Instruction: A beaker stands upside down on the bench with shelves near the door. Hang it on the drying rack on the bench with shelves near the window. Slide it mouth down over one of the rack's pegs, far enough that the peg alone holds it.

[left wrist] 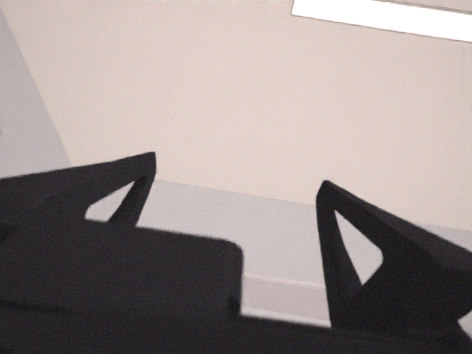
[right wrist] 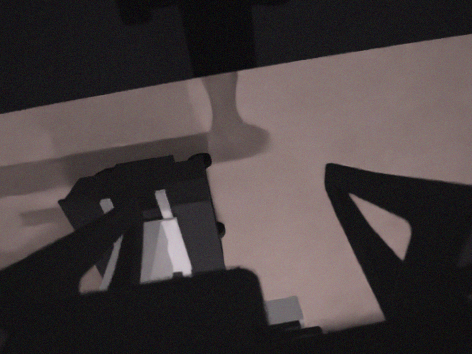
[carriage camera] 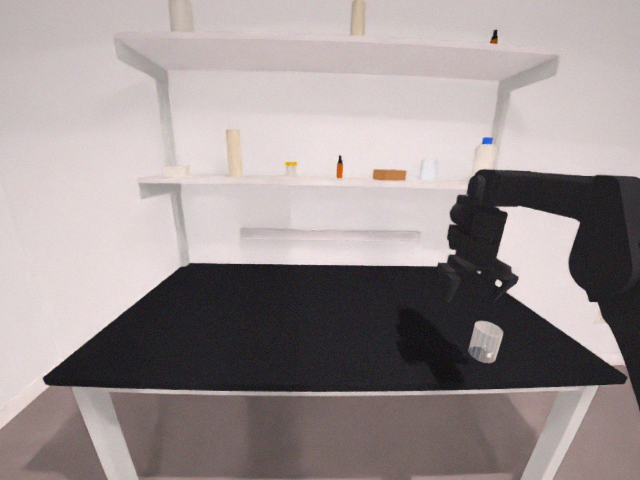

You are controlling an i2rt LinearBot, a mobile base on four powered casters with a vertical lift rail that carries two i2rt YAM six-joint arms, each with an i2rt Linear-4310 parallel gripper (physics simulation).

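Places are measured from the left arm's base along level axes (x ahead, y left, z up), in centimetres.
Where they show: left gripper, between the fingertips: (left wrist: 238, 175); right gripper, between the fingertips: (right wrist: 233, 190) (carriage camera: 468, 302).
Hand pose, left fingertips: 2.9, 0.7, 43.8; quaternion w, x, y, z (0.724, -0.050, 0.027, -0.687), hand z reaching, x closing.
Each offset is from my left fingertips to the top centre of the thing, as dx, dy, dz. "pt": to the spot under its first point. Level surfaces: height alone.
A clear beaker {+50.6, -85.0, -45.1} (carriage camera: 485, 342) stands near the front right of the black bench top {dz -54.1} (carriage camera: 248, 325); the picture is too coarse to tell which end is its mouth. My right gripper (carriage camera: 472, 299) (right wrist: 233, 190) is open and empty. In the carriage camera it hangs pointing down above the bench, higher in the picture than the beaker and apart from it. The beaker does not show in the right wrist view. My left gripper (left wrist: 238, 175) is open and empty, facing the upper wall and ceiling. The drying rack does not show in these views.
Two shelves stand over the bench. The lower shelf {dz -8.5} (carriage camera: 310, 180) holds a brown box {pt +94.7, -64.6, -6.4} (carriage camera: 389, 175), a blue-capped bottle {pt +95.6, -102.4, +1.7} (carriage camera: 484, 157) and other items. In the right wrist view, the bench edge, the floor {dz -130.3} (right wrist: 290, 150) and the robot's dark base (right wrist: 197, 235) show. A ceiling lamp (left wrist: 390, 19) is in the left wrist view.
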